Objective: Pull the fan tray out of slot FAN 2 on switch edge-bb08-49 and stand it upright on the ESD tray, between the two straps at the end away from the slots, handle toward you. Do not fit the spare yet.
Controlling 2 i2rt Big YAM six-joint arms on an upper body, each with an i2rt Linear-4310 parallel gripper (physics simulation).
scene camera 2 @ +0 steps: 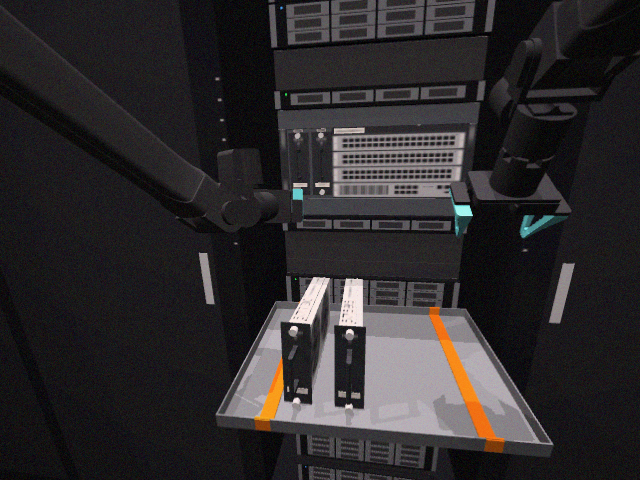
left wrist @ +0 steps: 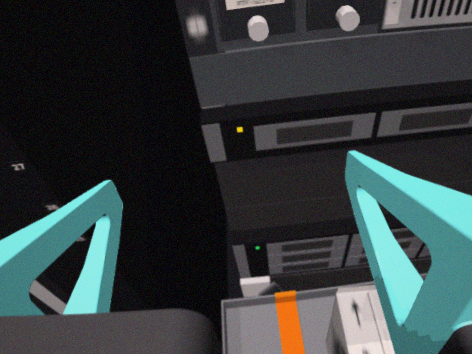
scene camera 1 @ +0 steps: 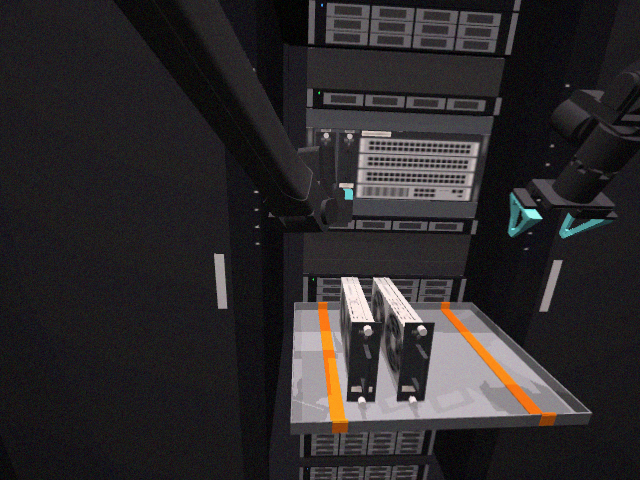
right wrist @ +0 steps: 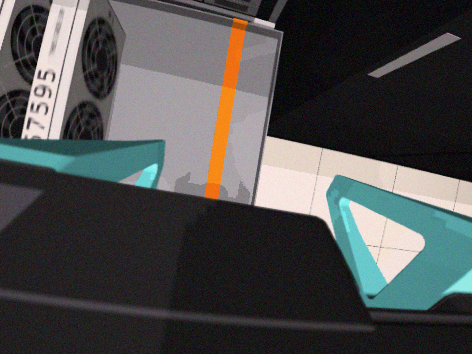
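Observation:
The switch (scene camera 1: 417, 162) (scene camera 2: 398, 157) holds two dark upright fan trays at its left; the left one (scene camera 2: 298, 160) and the right one (scene camera 1: 348, 160) (scene camera 2: 321, 160) are both seated. Slot labels are unreadable. My left gripper (scene camera 1: 347, 193) (scene camera 2: 297, 194) (left wrist: 228, 178) is open and empty, in front of and below their lower ends, partly hiding them in scene camera 1. My right gripper (scene camera 1: 537, 236) (scene camera 2: 492, 236) (right wrist: 252, 168) is open and empty, high above the right of the ESD tray (scene camera 1: 444, 419) (scene camera 2: 382, 435). The tray has a left orange strap (scene camera 1: 329, 356) (left wrist: 289, 320) and a right orange strap (scene camera 1: 485, 356) (scene camera 2: 457, 361) (right wrist: 226, 100).
Two fan units, one left (scene camera 1: 361, 361) (scene camera 2: 298, 361) and one right (scene camera 1: 413, 364) (scene camera 2: 349, 366), stand upright on the tray beside the left strap, handles toward the scene cameras. A thin server (scene camera 1: 408, 225) (scene camera 2: 372, 225) (left wrist: 315, 131) sits below the switch. Dark cabinet panels flank the rack.

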